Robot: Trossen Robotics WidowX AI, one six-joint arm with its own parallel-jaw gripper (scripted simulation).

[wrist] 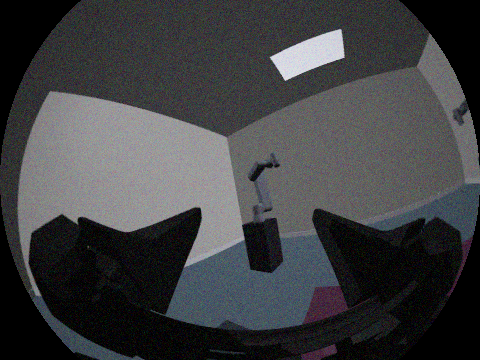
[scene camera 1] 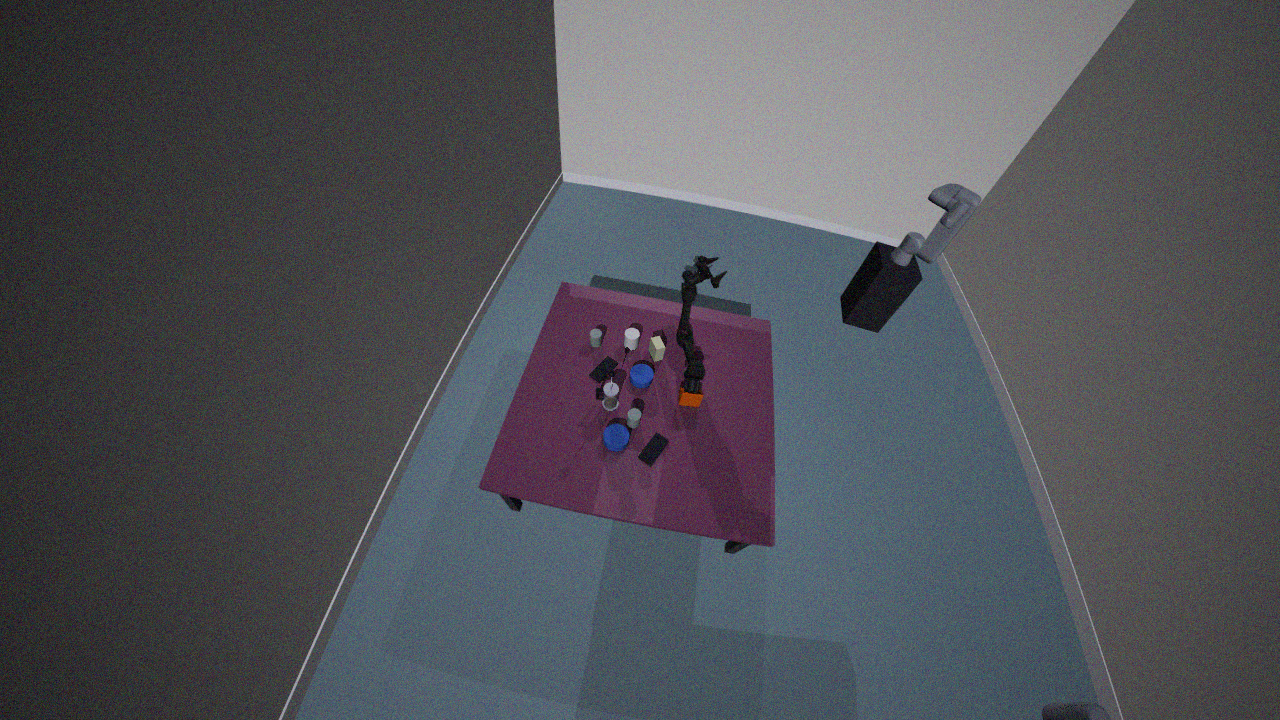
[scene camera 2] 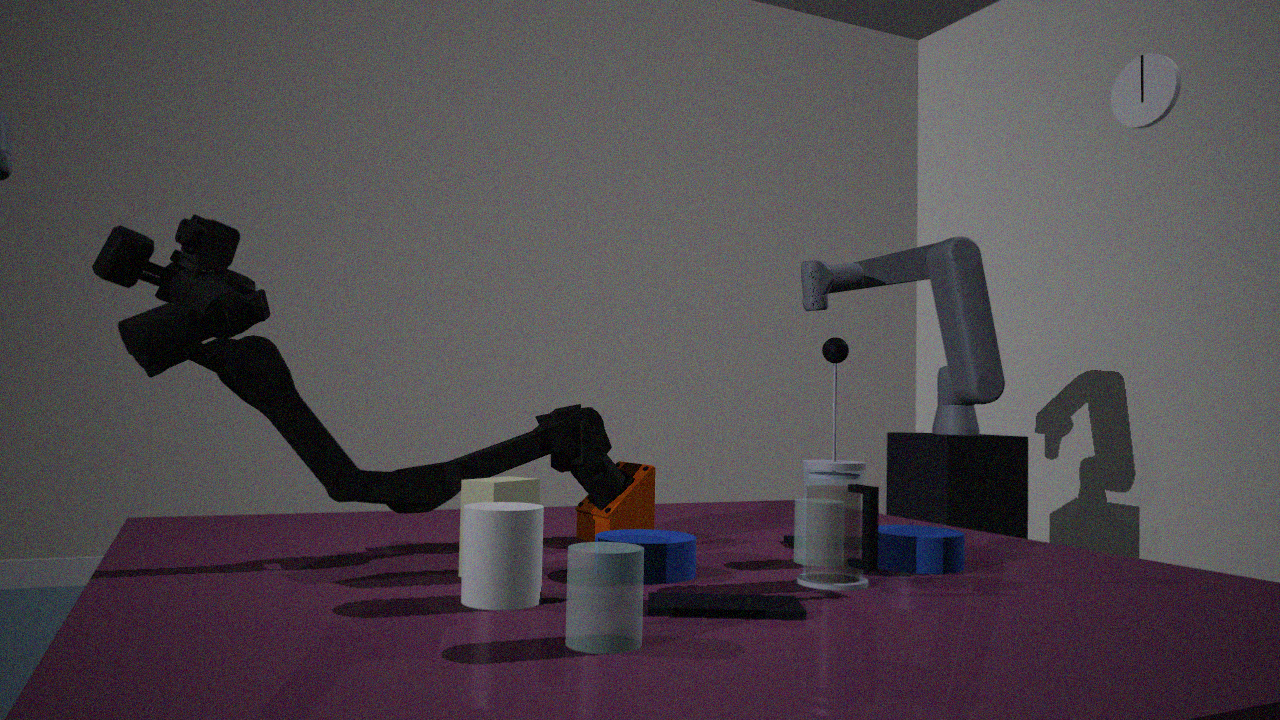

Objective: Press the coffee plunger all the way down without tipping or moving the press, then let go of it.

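Open and holding nothing, the gripper (scene camera 2: 149,253) appears in the wrist view as well (wrist: 259,215). The scene also has a cream box (scene camera 2: 496,489), a black slab (scene camera 2: 659,604), a white cylinder (scene camera 2: 502,547) and a glass coffee press (scene camera 2: 841,515). The press is out of frame in the wrist view, and the cylinder is out of frame in the wrist view too.
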